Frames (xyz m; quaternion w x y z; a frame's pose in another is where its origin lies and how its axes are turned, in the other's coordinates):
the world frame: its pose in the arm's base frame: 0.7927 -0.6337 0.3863 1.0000 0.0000 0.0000 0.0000
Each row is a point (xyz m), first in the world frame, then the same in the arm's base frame.
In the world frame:
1: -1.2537 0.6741 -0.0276
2: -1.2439 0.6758 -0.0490
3: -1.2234 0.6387 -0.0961
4: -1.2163 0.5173 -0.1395
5: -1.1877 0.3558 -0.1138
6: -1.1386 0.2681 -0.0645
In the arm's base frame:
1: -0.4610 0.0404 0.3587
2: -0.4512 0.0421 0.3373
3: -0.4307 0.0050 0.2902
4: -0.4236 -0.1164 0.2468
5: -0.3950 -0.2779 0.2725
6: -0.3459 -0.3656 0.3218

